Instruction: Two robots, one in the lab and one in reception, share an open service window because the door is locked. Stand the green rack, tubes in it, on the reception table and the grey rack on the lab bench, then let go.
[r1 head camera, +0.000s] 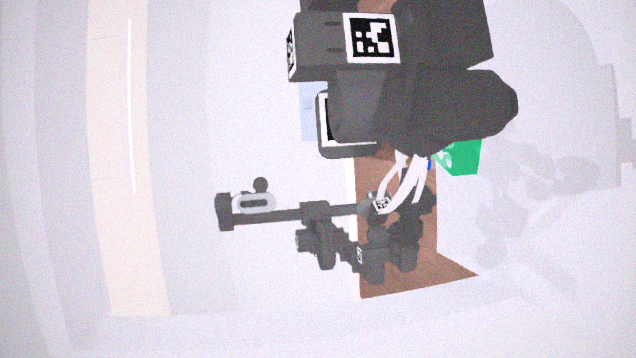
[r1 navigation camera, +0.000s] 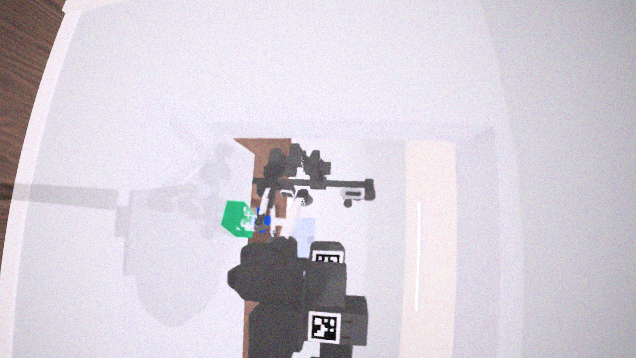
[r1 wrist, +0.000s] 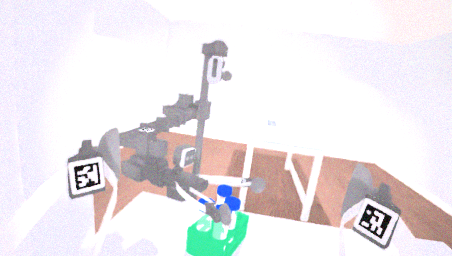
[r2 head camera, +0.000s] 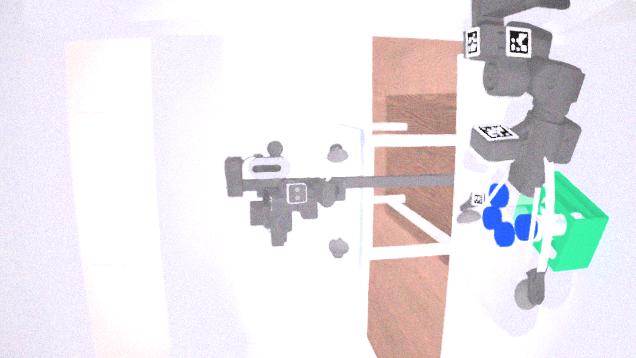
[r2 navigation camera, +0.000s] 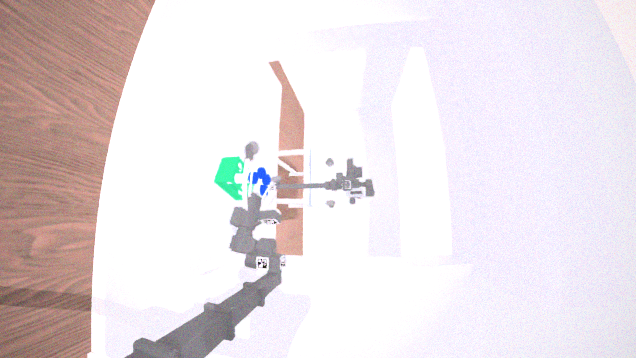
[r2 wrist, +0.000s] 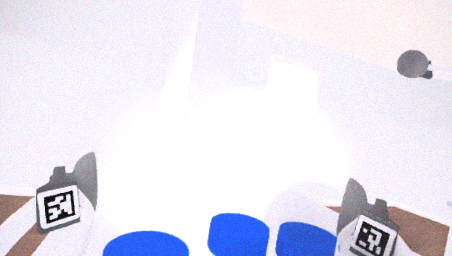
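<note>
The green rack stands on a white surface, holding several blue-capped tubes. The r2 gripper is open, its fingers spread at the tubes near their caps. The r1 gripper is open and empty, apart from the rack; r1's own wrist partly hides its fingers in the r1 head view. The grey rack does not show.
A white table with white legs stands beyond the green rack in the r1 wrist view. Brown floor shows between white surfaces. Each robot's mast and arm face the other. The bright views hide many edges.
</note>
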